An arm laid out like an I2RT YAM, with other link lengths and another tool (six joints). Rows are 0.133 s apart.
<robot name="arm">
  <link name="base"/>
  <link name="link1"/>
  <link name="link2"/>
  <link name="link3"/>
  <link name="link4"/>
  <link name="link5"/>
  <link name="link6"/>
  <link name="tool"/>
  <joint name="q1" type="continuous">
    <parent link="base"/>
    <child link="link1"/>
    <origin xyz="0 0 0.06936"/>
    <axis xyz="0 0 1"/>
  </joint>
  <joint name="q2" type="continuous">
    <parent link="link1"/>
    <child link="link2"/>
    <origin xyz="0.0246 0.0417 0.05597" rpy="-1.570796 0 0"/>
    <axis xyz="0 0 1"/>
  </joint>
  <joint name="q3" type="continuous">
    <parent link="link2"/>
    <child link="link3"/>
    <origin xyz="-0.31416 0 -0.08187" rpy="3.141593 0 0"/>
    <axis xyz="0 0 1"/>
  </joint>
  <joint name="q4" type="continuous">
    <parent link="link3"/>
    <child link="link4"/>
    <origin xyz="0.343 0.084 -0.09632"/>
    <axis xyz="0 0 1"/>
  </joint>
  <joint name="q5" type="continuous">
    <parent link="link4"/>
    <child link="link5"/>
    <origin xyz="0.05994 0.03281 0.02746" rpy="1.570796 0 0"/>
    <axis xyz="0 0 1"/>
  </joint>
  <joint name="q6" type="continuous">
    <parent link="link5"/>
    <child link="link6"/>
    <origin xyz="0.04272 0 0.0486" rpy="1.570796 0 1.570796"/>
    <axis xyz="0 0 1"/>
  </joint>
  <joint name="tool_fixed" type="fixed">
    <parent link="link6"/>
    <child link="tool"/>
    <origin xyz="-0.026 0.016 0.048" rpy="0 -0.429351 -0.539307"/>
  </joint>
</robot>
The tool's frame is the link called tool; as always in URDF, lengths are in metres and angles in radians. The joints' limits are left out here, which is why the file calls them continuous.
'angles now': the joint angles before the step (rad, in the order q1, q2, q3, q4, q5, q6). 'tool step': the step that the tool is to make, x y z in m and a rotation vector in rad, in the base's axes. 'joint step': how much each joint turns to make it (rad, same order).
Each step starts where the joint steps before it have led.
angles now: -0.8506 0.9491 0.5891 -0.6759 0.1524 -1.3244
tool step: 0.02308 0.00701 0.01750 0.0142 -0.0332 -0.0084
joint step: 0.0864 0.0445 0.0735 -0.0324 0.0191 0.1001
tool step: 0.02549 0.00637 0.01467 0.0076 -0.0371 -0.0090
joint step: 0.0831 0.0545 0.0711 -0.0112 0.0209 0.0962
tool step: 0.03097 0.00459 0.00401 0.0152 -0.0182 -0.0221
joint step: 0.0821 0.0937 0.0686 0.0091 0.0327 0.1039
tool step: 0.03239 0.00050 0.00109 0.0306 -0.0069 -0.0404
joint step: 0.0572 0.1154 0.0847 -0.0040 0.0213 0.1026
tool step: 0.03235 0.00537 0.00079 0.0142 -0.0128 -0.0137
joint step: 0.0621 0.0961 0.0772 0.0034 0.0183 0.0784
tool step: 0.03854 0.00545 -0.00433 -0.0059 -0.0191 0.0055
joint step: 0.0634 0.1086 0.0795 0.0339 0.0238 0.0550
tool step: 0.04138 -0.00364 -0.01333 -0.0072 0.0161 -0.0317
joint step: 0.0383 0.1506 0.1082 0.0120 0.0426 0.0598
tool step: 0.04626 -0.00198 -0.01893 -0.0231 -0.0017 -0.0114
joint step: 0.0395 0.1544 0.1144 0.0361 0.0408 0.0394
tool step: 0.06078 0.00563 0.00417 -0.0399 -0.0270 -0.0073
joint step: 0.0574 0.1636 0.2126 -0.0301 0.0550 0.0491
